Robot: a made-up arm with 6 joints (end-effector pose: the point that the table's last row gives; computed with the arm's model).
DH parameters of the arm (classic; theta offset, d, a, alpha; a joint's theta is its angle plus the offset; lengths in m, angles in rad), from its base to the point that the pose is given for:
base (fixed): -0.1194 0 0.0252 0
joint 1: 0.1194 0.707 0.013 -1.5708
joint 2: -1.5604 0 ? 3.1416
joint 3: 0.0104 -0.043 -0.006 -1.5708
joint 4: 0 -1.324 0.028 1.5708
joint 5: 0 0.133 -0.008 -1.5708
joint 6: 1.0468 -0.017 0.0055 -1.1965
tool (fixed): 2.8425 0.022 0 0
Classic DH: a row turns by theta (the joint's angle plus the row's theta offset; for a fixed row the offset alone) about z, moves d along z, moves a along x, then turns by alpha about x.
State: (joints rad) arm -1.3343 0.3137 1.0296 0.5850 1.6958 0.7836
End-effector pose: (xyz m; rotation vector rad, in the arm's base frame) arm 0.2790 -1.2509 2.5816 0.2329 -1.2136 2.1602
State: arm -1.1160 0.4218 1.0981 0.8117 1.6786 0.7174
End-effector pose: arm 0.6220 -1.2659 2.5172 0.5387 -1.1152 2.1375
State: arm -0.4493 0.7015 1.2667 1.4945 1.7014 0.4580
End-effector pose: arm 1.6025 -0.6817 2.2618 1.2995 -0.4097 2.0311
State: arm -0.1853 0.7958 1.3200 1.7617 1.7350 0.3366
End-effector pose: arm 1.8343 -0.2333 2.1409 1.4555 -0.0155 1.9428
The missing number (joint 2, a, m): 0.9611
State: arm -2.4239 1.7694 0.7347 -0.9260 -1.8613 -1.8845
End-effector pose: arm -1.1732 -0.9904 -0.6859 1.3290 -1.4287 0.3220
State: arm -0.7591 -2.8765 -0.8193 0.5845 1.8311 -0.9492
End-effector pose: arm -0.6813 0.6263 0.9136 1.1418 0.5210 2.0643
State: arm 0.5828 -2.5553 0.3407 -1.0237 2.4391 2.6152
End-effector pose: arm -1.4220 -1.0375 0.3476 -0.0756 0.2878 1.2601
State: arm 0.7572 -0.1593 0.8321 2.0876 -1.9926 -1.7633
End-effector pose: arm 0.3239 0.4401 2.8197 -0.4947 1.2398 0.1548
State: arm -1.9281 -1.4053 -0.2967 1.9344 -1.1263 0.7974
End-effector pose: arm 0.2759 0.3908 2.0918 -2.2633 -1.2812 -0.7852
